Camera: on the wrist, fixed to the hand. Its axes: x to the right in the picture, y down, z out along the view.
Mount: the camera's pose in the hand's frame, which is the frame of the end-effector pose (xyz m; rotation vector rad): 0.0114 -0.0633 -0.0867 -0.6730 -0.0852 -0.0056
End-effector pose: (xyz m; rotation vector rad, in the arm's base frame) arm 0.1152 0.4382 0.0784 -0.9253 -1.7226 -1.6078
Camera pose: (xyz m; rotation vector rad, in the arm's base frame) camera 0.0541 0.3514 0.0586 -1.3047 -1.2301 -2.2306
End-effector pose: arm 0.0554 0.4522 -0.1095 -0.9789 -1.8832 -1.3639
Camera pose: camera 0.0006 0.3592 -0.1077 -1.3584 -1.4908 -2.0458
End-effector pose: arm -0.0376 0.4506 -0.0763 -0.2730 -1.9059 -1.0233
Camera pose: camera -0.0250 0.3435 -0.0818 -0.7007 -1.5764 -1.6579
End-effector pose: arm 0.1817 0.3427 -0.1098 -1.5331 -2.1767 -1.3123
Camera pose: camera 0.0958 0.2817 -0.0865 1.5494 1.6031 1.8563
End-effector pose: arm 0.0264 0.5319 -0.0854 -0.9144 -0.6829 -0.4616
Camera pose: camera 0.0239 0.4242 -0.0788 -1.5720 -0.6127 -0.6780
